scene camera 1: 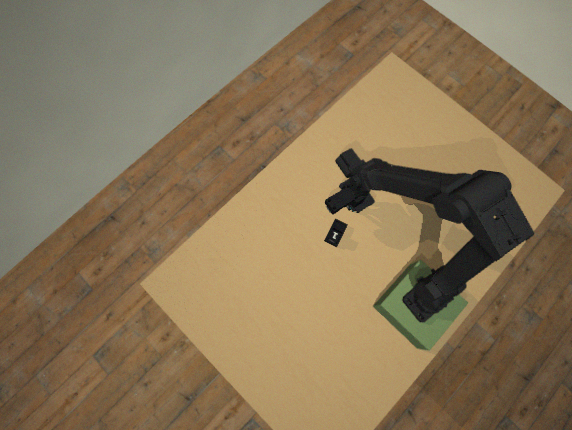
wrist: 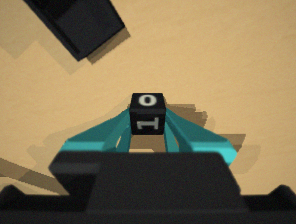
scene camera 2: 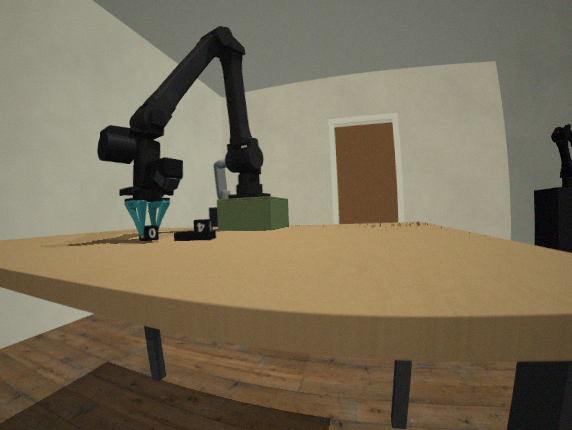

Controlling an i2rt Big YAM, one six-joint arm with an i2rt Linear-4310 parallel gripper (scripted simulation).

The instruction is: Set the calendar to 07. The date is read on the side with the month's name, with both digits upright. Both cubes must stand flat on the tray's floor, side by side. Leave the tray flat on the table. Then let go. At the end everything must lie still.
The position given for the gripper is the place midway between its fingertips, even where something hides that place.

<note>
In view: the gripper (scene camera 2: pixel 148 234).
The gripper shows as well in the wrist view (wrist: pixel 147 112).
</note>
